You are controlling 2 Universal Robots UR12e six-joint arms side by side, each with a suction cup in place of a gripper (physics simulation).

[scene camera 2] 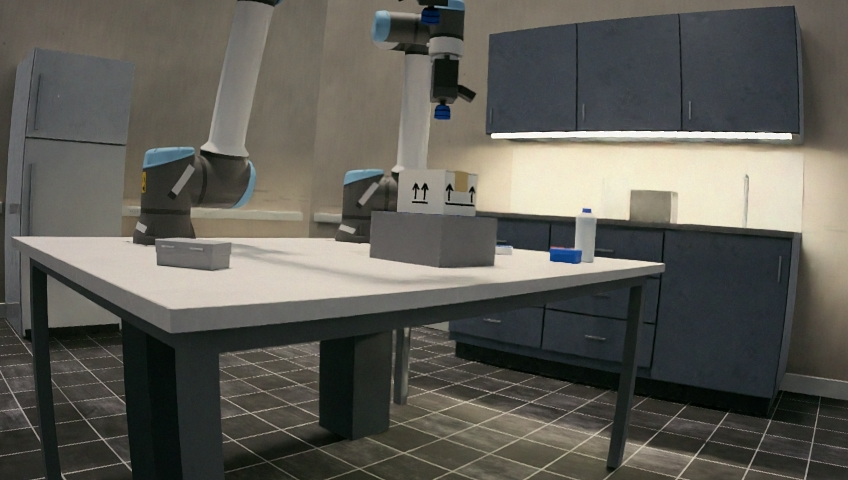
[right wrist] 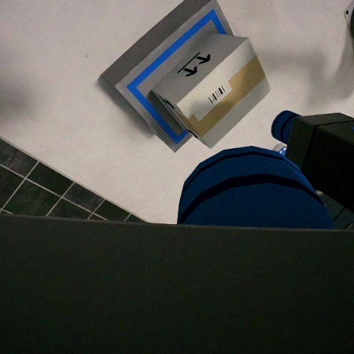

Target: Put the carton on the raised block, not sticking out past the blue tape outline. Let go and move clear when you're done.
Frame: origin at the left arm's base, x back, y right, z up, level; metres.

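Seen in the pictures: left hand, its tool point: (scene camera 2: 442, 118); right hand, its tool point: (scene camera 2: 429, 22); left arm's base, origin of its link: (scene camera 2: 360, 241).
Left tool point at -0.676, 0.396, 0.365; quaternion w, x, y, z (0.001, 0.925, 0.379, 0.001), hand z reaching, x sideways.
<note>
Pixels of each thing's top centre, then the offset from my left tool point to it, as dx, dy, dz. Level surfaces: height alone.
- white carton, centre of its top: (scene camera 2: 438, 171) +0.009, -0.006, -0.137
- grey raised block, centre of its top: (scene camera 2: 434, 214) +0.006, +0.004, -0.245
- closed grey box, centre of its top: (scene camera 2: 193, 240) +0.063, +0.647, -0.315
- white table, height of its surface: dz -0.365
- white bottle, centre of its top: (scene camera 2: 586, 207) -0.169, -0.541, -0.195
- small blue box, centre of its top: (scene camera 2: 566, 249) -0.154, -0.436, -0.325
The white carton (scene camera 2: 436, 191) (right wrist: 205, 120) with black arrows and tan tape stands upright on the grey raised block (scene camera 2: 404, 239) (right wrist: 145, 50). The blue tape outline (right wrist: 173, 50) shows along the block's upper-left and lower-left sides and at its top corner in the right wrist view. The carton hides the rest, so I cannot tell how its far side sits against the outline. My left gripper (scene camera 2: 441, 111) (right wrist: 284, 126) hangs well above the carton, apart from it, with nothing on its cup. My right gripper (scene camera 2: 430, 15) (right wrist: 255, 190) is higher still, with nothing on its cup.
A closed grey box (scene camera 2: 193, 254) lies on the white table (scene camera 2: 297, 279) at the left. A white bottle (scene camera 2: 585, 237) with a blue cap and a small blue box (scene camera 2: 565, 255) stand right of the block. The arm bases are behind.
</note>
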